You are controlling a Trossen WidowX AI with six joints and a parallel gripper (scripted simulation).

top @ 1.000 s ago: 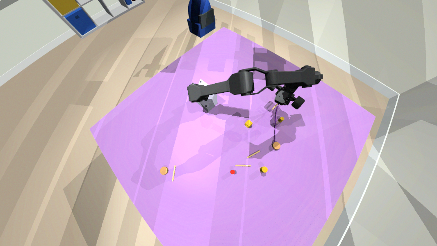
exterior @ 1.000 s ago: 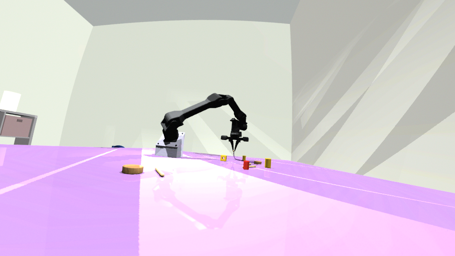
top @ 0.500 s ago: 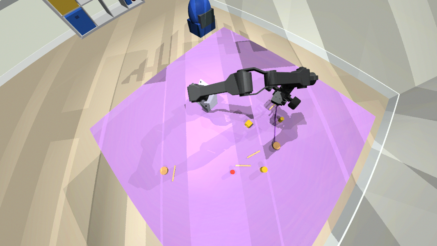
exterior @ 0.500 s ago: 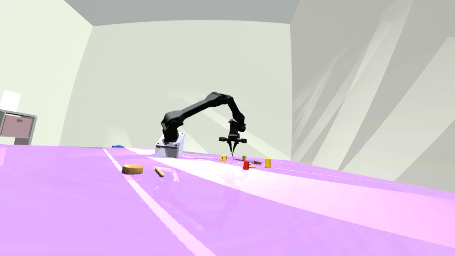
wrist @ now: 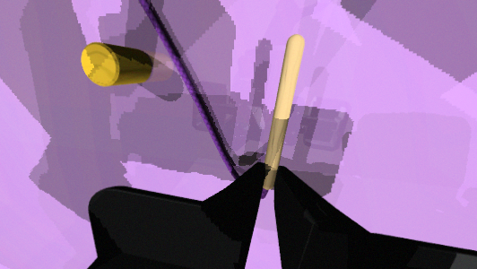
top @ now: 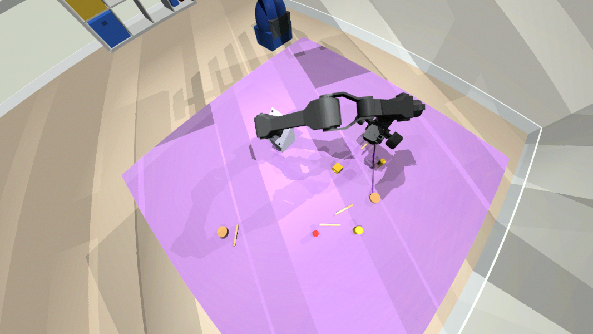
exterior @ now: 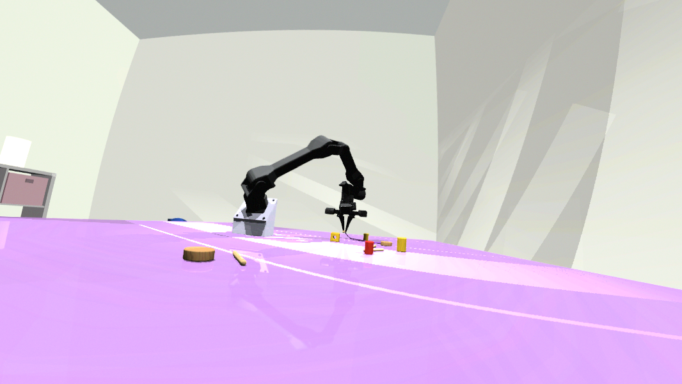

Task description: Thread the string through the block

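Right now my gripper tip is 5 cm past the yellow wooden block, 19 cm to the left of it and 1 cm above it. Round my gripper tip: thin stick: 1 cm to the right; red piece: 2 cm ahead, 45 cm to the right, 1 cm below.
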